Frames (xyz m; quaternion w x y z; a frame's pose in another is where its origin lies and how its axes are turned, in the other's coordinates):
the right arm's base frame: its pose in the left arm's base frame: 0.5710 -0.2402 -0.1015 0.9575 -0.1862 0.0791 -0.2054
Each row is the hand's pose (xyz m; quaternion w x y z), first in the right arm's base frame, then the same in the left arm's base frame.
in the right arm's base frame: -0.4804 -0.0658 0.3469 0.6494 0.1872 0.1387 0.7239
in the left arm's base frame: 0.1923 0.0197 0.2786 0.7944 0.1441 0.2805 0.5191
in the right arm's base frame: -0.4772 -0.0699 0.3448 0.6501 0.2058 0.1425 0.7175
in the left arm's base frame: 0.1932 0.0142 0.2781 0.7969 0.1620 0.2792 0.5107
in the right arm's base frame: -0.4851 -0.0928 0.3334 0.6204 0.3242 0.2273 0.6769
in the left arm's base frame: 0.1751 -0.0056 0.2771 0.7755 0.2952 0.3262 0.4528
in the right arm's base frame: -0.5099 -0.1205 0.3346 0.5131 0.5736 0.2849 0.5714
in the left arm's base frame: 0.1429 -0.0181 0.2908 0.6930 0.5574 0.3020 0.3433
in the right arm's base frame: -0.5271 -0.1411 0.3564 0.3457 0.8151 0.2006 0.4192
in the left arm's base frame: 0.1249 -0.0212 0.3202 0.5531 0.7905 0.1301 0.2286
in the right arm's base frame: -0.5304 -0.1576 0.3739 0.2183 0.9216 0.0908 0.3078
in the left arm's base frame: 0.1199 -0.0281 0.3429 0.4367 0.8848 -0.0278 0.1601
